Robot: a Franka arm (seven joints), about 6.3 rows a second.
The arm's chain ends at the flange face. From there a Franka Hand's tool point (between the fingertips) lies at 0.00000 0.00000 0.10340 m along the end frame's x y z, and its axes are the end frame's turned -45 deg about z.
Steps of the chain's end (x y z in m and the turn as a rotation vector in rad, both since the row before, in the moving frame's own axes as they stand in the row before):
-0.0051, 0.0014, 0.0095, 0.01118, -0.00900, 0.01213
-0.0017, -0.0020, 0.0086, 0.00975, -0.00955, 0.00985
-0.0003, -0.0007, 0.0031, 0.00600, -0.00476, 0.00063
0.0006, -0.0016, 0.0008, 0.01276, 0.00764, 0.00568
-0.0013, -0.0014, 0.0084, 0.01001, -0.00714, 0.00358
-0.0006, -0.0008, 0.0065, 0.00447, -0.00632, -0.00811
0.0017, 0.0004, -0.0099, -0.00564, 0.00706, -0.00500
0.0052, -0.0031, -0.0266, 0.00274, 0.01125, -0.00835
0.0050, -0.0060, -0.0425, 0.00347, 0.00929, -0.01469
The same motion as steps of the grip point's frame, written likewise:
-0.0044, -0.0041, 0.0095, 0.01427, 0.00154, 0.01213
0.0002, -0.0040, 0.0086, 0.01365, 0.00014, 0.00985
0.0004, -0.0015, 0.0031, 0.00761, 0.00088, 0.00063
0.0030, -0.0011, 0.0008, 0.00362, 0.01442, 0.00568
0.0003, -0.0032, 0.0084, 0.01213, 0.00203, 0.00358
0.0000, -0.0018, 0.0065, 0.00763, -0.00131, -0.00811
0.0010, 0.0024, -0.0099, -0.00898, 0.00100, -0.00500
0.0069, 0.0021, -0.0266, -0.00602, 0.00989, -0.00835
0.0087, -0.0003, -0.0425, -0.00412, 0.00902, -0.01469

